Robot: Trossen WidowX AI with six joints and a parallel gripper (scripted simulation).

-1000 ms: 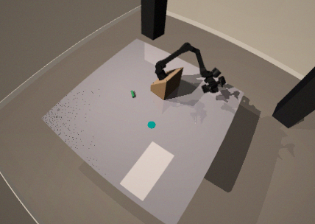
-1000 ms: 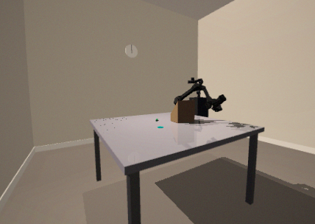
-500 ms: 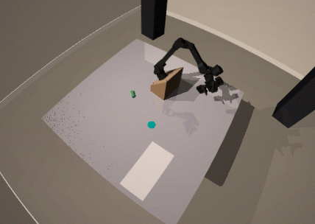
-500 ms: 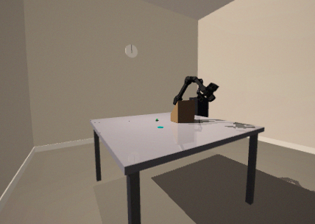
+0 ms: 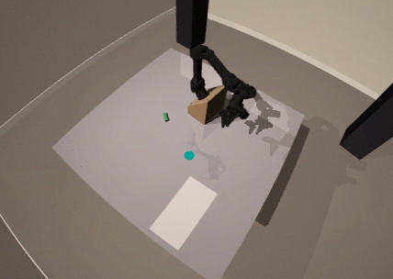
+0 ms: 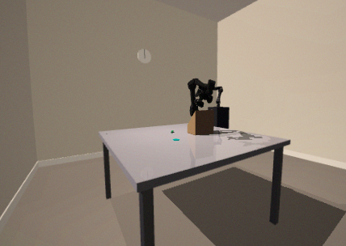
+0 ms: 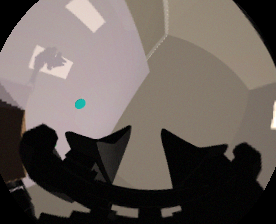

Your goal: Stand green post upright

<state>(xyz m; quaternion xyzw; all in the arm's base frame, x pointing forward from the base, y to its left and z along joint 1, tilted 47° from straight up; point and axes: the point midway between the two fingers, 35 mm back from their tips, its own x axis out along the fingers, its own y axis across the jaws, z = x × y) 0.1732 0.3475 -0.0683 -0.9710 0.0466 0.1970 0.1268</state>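
My gripper tip is 440 mm to the left of the green post, 320 mm above it and 10 mm short of it. The rest, counted from my gripper tip: cyan circle: 330 mm below, 130 mm to the right, 100 mm ahead.
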